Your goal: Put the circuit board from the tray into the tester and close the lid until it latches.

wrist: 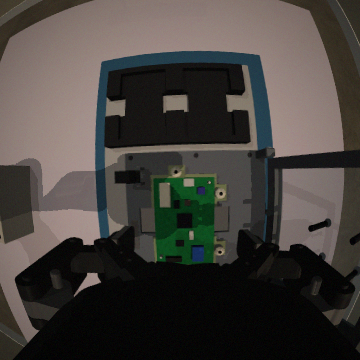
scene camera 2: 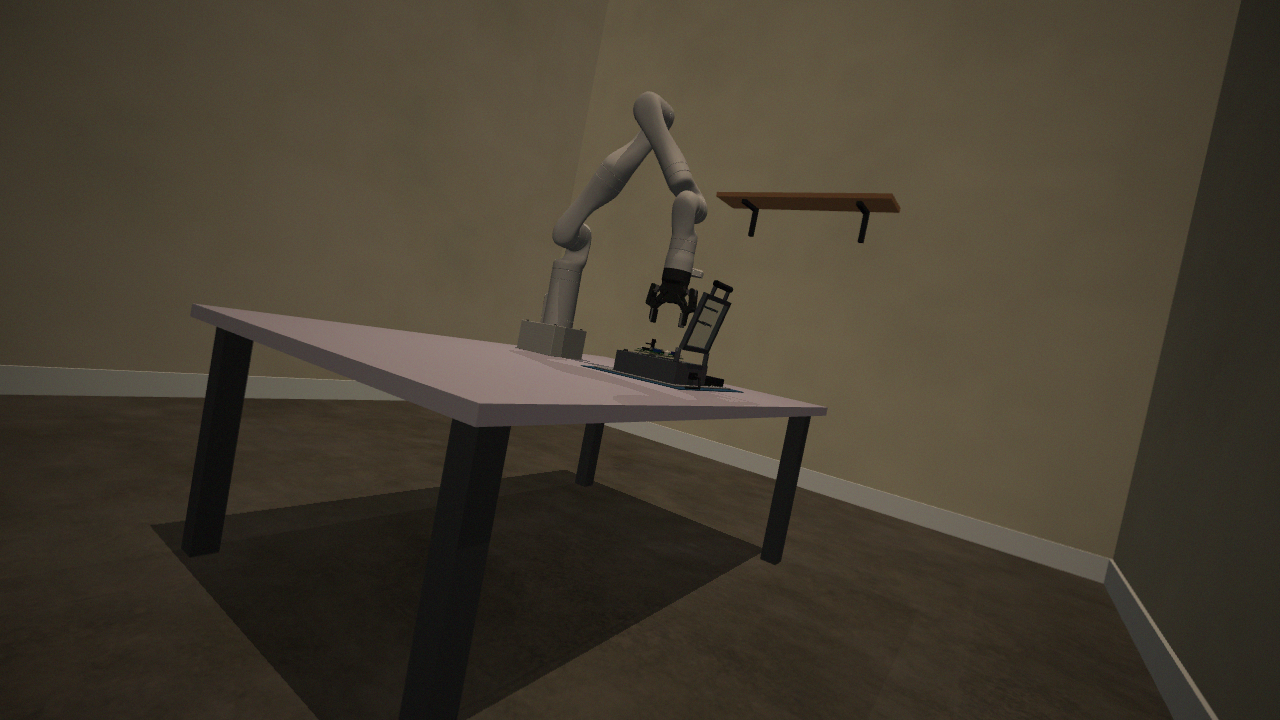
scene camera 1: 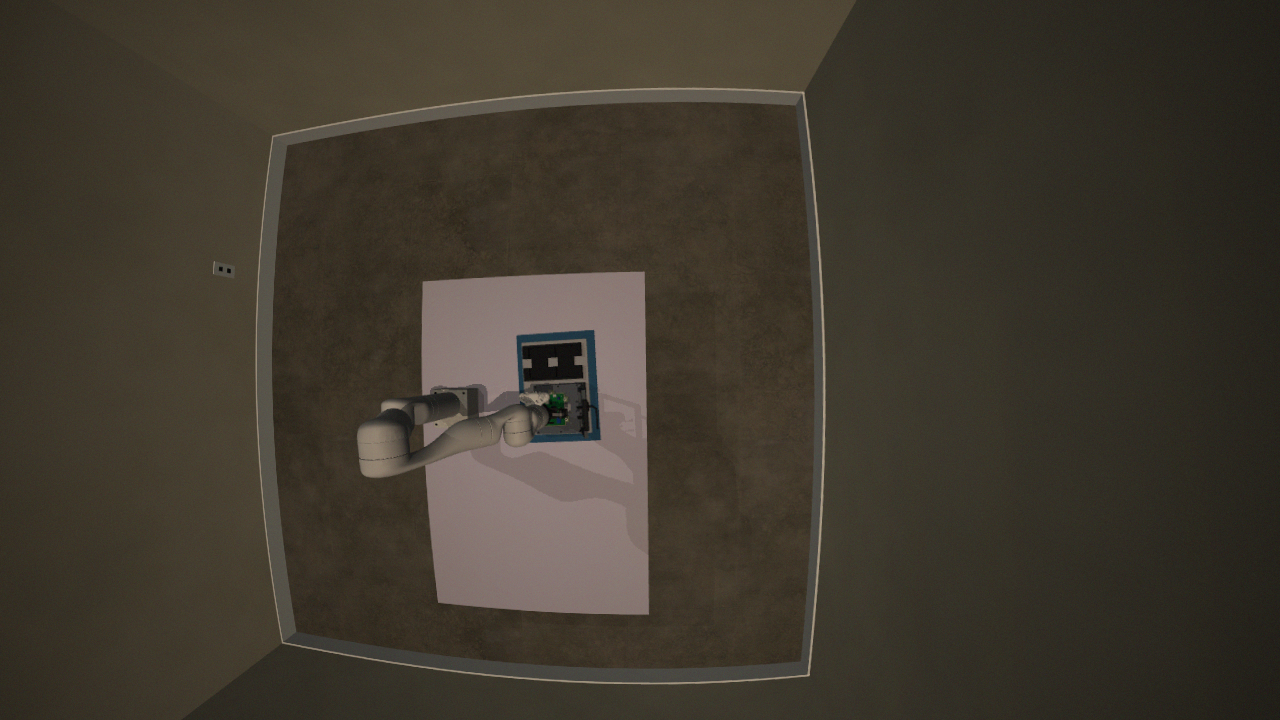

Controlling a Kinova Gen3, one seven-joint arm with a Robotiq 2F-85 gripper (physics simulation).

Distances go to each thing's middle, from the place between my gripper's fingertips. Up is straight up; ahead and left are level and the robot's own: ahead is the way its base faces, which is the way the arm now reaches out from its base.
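Scene:
As for the tester lid [scene camera 2: 710, 313], my gripper is 40 mm below it, 120 mm short of it and 10 mm to the left of it. The green circuit board [wrist: 183, 206] is 70 mm below my hand and 10 mm to the right of it, and the tester bed [wrist: 173, 170] is 80 mm below my hand. Among these, going by their middles, the tester lid is the farthest from my gripper.

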